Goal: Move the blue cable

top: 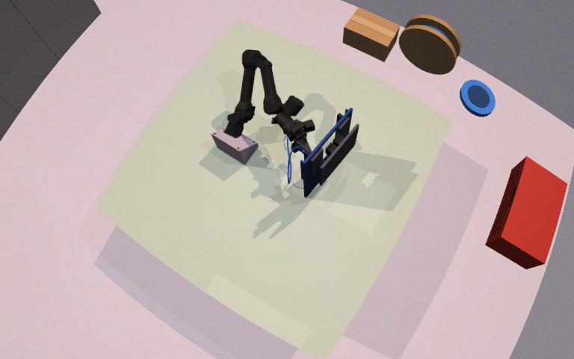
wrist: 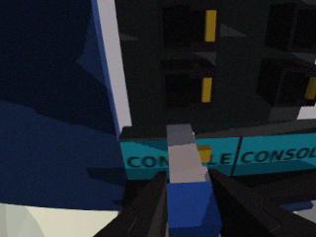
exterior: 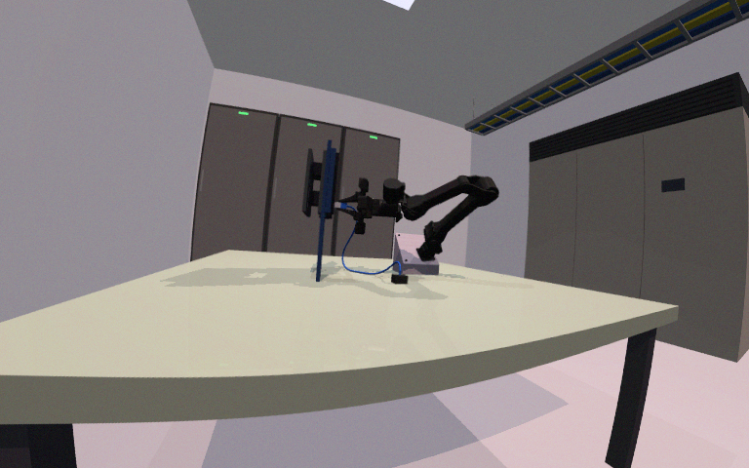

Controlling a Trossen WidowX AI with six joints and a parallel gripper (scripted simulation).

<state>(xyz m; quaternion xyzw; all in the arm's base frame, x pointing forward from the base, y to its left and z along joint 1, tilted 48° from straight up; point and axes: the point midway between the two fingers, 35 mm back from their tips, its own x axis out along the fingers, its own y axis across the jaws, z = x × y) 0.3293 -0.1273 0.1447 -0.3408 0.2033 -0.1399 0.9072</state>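
Right now the blue plug is right at my gripper tip. Also, from my gripper tip: black cable anchor 160 mm behind, 190 mm to the left, 220 mm below.
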